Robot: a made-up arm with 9 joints. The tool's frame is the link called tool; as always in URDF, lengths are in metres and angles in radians.
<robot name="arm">
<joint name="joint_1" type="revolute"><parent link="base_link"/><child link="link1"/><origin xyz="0 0 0.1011" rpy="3.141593 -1.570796 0"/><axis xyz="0 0 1"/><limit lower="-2.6" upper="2.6" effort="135" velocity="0.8"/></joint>
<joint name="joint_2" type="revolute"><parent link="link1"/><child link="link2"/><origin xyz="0.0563 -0.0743 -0.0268" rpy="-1.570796 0 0"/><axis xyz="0 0 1"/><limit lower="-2.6" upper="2.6" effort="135" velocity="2"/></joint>
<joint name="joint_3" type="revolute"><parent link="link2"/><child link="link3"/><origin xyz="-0.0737 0.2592 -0.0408" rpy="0 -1.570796 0"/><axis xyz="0 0 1"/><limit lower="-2.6" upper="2.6" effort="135" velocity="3"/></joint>
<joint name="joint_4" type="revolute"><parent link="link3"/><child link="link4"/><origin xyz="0.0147 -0.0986 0.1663" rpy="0 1.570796 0"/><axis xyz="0 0 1"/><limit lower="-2.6" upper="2.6" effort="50" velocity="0.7"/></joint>
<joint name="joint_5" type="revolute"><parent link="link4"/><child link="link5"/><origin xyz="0.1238 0.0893 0.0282" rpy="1.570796 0 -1.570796"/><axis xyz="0 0 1"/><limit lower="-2.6" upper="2.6" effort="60" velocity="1.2"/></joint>
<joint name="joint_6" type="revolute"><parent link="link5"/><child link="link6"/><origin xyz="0.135 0.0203 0.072" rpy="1.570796 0 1.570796"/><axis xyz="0 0 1"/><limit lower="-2.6" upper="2.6" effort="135" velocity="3"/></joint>
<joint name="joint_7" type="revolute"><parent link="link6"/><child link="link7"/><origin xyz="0.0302 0.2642 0.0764" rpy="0 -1.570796 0"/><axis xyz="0 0 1"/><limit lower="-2.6" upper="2.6" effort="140" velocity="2.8"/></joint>
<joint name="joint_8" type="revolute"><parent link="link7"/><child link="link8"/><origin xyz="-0.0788 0.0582 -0.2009" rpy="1.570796 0 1.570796"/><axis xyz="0 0 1"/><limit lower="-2.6" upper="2.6" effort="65" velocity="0.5"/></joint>
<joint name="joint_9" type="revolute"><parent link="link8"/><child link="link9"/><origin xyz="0.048 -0.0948 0.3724" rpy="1.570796 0 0"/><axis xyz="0 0 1"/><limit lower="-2.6" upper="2.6" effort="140" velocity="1"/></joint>
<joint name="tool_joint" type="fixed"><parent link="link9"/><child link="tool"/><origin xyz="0.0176 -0.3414 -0.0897" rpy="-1.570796 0 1.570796"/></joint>
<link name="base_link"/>
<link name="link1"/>
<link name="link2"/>
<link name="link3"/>
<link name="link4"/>
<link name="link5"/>
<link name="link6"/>
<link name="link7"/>
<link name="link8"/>
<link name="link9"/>
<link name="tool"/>
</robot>
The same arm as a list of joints. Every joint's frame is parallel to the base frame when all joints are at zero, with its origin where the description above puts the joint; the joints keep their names.
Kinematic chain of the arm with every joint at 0, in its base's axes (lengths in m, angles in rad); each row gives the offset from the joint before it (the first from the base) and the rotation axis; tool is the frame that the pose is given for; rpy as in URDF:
joint_1: xyz 0 0 0.1011 axis +x
joint_2: xyz -0.0268 0.0743 0.0563 axis -y
joint_3: xyz -0.2592 0.0408 -0.0737 axis -z
joint_4: xyz 0.0986 -0.0147 -0.1663 axis -y
joint_5: xyz -0.0893 -0.0282 0.1238 axis -z
joint_6: xyz 0.135 -0.0203 -0.072 axis +x
joint_7: xyz 0.0764 -0.0302 -0.2642 axis +y
joint_8: xyz -0.0788 -0.2009 -0.0582 axis +x
joint_9: xyz 0.3724 -0.0948 -0.048 axis -y
tool: xyz -0.3414 0.0897 -0.0176 rpy 0 0 0
Joint limits (rad, base to tool): -2.6..2.6 -2.6..2.6 -2.6..2.6 -2.6..2.6 -2.6..2.6 -2.6..2.6 -2.6..2.6 -2.6..2.6 -2.6..2.6

